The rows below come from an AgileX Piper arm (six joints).
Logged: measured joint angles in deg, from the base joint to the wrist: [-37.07 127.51 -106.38 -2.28 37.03 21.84]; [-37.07 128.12 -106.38 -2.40 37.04 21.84]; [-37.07 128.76 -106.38 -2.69 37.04 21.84]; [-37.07 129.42 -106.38 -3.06 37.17 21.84]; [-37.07 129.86 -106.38 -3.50 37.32 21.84]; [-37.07 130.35 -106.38 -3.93 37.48 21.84]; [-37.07 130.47 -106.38 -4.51 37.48 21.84]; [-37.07 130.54 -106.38 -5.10 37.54 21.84]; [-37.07 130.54 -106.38 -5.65 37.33 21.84]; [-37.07 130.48 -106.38 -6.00 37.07 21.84]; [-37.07 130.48 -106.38 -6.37 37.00 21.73]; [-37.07 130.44 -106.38 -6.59 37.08 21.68]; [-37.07 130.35 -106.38 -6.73 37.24 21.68]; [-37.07 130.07 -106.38 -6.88 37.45 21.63]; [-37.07 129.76 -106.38 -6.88 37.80 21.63]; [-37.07 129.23 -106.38 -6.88 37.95 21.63]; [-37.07 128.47 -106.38 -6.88 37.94 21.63]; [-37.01 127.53 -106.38 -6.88 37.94 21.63]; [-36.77 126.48 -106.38 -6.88 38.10 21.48]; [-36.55 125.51 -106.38 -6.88 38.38 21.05]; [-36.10 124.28 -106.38 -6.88 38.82 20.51]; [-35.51 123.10 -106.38 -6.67 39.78 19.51]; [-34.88 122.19 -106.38 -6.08 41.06 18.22]
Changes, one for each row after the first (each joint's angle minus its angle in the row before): [0.00 0.61 0.00 -0.12 0.01 0.00]; [0.00 0.64 0.00 -0.29 0.00 0.00]; [0.00 0.66 0.00 -0.37 0.13 0.00]; [0.00 0.44 0.00 -0.44 0.15 0.00]; [0.00 0.49 0.00 -0.43 0.16 0.00]; [0.00 0.12 0.00 -0.58 0.00 0.00]; [0.00 0.07 0.00 -0.59 0.06 0.00]; [0.00 0.00 0.00 -0.55 -0.21 0.00]; [0.00 -0.06 0.00 -0.35 -0.26 0.00]; [0.00 0.00 0.00 -0.37 -0.07 -0.11]; [0.00 -0.04 0.00 -0.22 0.08 -0.05]; [0.00 -0.09 0.00 -0.14 0.16 0.00]; [0.00 -0.28 0.00 -0.15 0.21 -0.05]; [0.00 -0.31 0.00 0.00 0.35 0.00]; [0.00 -0.53 0.00 0.00 0.15 0.00]; [0.00 -0.76 0.00 0.00 -0.01 0.00]; [0.06 -0.94 0.00 0.00 0.00 0.00]; [0.24 -1.05 0.00 0.00 0.16 -0.15]; [0.22 -0.97 0.00 0.00 0.28 -0.43]; [0.45 -1.23 0.00 0.00 0.44 -0.54]; [0.59 -1.18 0.00 0.21 0.96 -1.00]; [0.63 -0.91 0.00 0.59 1.28 -1.29]
